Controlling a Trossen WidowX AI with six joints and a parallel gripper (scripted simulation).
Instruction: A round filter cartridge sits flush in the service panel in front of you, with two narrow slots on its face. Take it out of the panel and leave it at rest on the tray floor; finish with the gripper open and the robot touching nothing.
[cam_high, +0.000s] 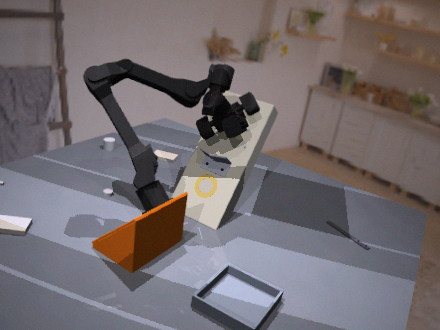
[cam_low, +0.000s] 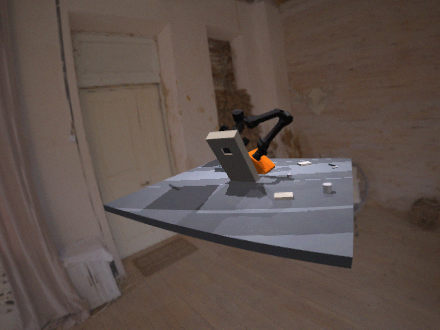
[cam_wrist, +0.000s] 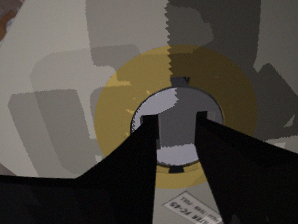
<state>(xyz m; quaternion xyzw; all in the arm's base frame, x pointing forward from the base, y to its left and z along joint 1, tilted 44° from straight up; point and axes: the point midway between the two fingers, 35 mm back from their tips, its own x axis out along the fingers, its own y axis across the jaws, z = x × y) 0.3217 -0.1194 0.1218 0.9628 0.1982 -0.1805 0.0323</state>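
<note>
The white round filter cartridge lies 10 mm ahead of my gripper tip and 10 mm below it. From my gripper tip the other things lie so: shallow grey tray (410 mm behind, 280 mm to the right, 240 mm below); beige service panel (40 mm behind, 80 mm below).
</note>
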